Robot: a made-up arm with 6 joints.
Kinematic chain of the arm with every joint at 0, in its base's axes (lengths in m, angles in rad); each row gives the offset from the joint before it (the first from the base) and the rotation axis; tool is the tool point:
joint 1: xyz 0 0 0.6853 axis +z
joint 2: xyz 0.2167 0 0 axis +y
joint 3: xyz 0 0 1.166 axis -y
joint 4: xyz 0 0 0.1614 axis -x
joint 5: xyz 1.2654 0 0 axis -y
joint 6: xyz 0.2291 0 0 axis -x
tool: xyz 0 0 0
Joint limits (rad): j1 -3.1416..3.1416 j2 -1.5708..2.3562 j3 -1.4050..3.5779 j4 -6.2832..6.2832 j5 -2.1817..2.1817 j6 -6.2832..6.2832
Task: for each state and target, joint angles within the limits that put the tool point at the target. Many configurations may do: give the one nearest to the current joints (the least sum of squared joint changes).
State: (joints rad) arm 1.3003 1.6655 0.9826 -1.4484 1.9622 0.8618
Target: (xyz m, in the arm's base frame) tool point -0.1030 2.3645 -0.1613
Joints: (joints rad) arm 1.7033 1.7241 0.9709 -1.4435 1.9608 0.8618
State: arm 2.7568 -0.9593 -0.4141 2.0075 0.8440 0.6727
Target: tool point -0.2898 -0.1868 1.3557
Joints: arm 3.1369 -1.4788 -1.0987 2.0420 1.1726 0.6727
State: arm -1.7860 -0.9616 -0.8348 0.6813 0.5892 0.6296
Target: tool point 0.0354 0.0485 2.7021
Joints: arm -1.6154 -0.9454 -0.0077 0.3897 0.3914 0.6296
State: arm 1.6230 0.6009 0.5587 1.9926 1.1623 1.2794
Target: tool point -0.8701 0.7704 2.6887
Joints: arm 2.2385 -0.0769 0.5566 1.9639 1.3433 1.2794
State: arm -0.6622 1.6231 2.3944 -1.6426 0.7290 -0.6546
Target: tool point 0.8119 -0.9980 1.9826
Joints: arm -0.7533 1.6779 3.2046 -1.5581 0.8530 -0.6546
